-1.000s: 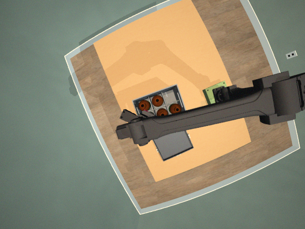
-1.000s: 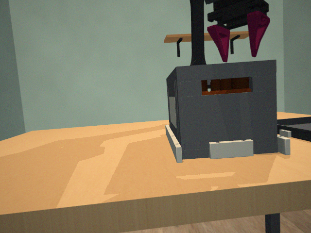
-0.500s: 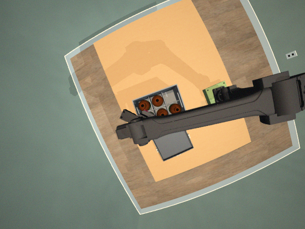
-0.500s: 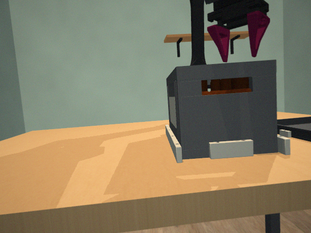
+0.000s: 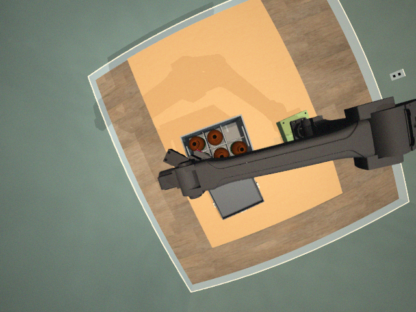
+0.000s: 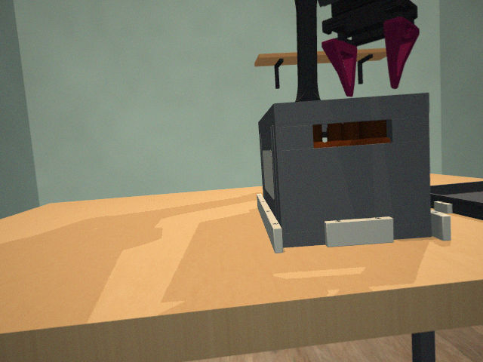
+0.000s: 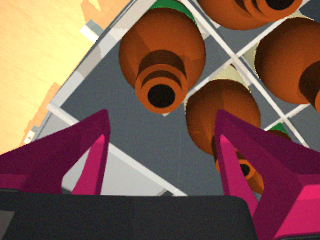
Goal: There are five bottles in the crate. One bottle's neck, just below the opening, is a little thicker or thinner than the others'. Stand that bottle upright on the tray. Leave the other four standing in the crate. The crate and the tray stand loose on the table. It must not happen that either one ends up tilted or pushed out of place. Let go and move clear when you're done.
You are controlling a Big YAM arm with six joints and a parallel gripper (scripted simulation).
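Right now my hand is 90 mm past the dark grey crate, 50 mm to the left of it and 110 mm above it. From my hand the other things lie so: grey tray 100 mm behind, 240 mm to the left, 180 mm below.
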